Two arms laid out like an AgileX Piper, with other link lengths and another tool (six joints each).
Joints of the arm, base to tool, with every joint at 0 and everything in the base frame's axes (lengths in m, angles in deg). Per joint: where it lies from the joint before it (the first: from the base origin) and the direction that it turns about. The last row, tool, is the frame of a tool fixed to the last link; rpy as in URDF.
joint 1: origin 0 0 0.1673 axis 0 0 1
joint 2: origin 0 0 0 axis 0 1 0
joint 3: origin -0.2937 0 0.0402 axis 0 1 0
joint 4: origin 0.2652 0 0.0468 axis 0.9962 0 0.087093
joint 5: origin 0 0 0 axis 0 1 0
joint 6: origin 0.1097 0 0.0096 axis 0.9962 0 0.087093
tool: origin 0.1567 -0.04 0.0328 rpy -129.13 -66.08 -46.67
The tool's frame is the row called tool.
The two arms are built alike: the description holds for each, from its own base.
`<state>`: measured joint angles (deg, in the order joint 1, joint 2, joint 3, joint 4, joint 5, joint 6); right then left.
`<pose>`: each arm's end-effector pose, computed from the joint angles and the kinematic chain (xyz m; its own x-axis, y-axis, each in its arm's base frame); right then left.
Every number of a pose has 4 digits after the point.
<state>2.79 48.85 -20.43 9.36 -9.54 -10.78 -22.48 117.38 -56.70 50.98 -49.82 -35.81</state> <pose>0.3592 -0.0293 0.2845 0.5684 -0.2530 0.7829 -0.0485 -0.9602 -0.2751 0.4150 -0.3802 0.1550 0.1536 -0.5859 0.7957 -0.8791 -0.4487 -0.1607</pose>
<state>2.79 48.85 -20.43 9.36 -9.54 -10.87 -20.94 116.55 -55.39 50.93 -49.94 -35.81</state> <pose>0.3592 -0.0292 0.2846 0.5684 -0.2516 0.7833 -0.0481 -0.9606 -0.2737 0.4198 -0.3670 0.1550 0.1749 -0.5823 0.7940 -0.8680 -0.4718 -0.1548</pose>
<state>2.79 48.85 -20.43 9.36 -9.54 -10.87 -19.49 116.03 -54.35 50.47 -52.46 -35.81</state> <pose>0.3592 -0.0292 0.2846 0.5684 -0.2516 0.7833 -0.0481 -0.9606 -0.2737 0.4223 -0.3578 0.1649 0.1773 -0.5499 0.8162 -0.8607 -0.4888 -0.1423</pose>
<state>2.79 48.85 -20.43 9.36 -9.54 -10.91 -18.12 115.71 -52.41 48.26 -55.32 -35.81</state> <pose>0.3592 -0.0292 0.2846 0.5685 -0.2510 0.7835 -0.0480 -0.9608 -0.2730 0.4263 -0.3455 0.1723 0.2070 -0.5006 0.8406 -0.8440 -0.5259 -0.1053</pose>
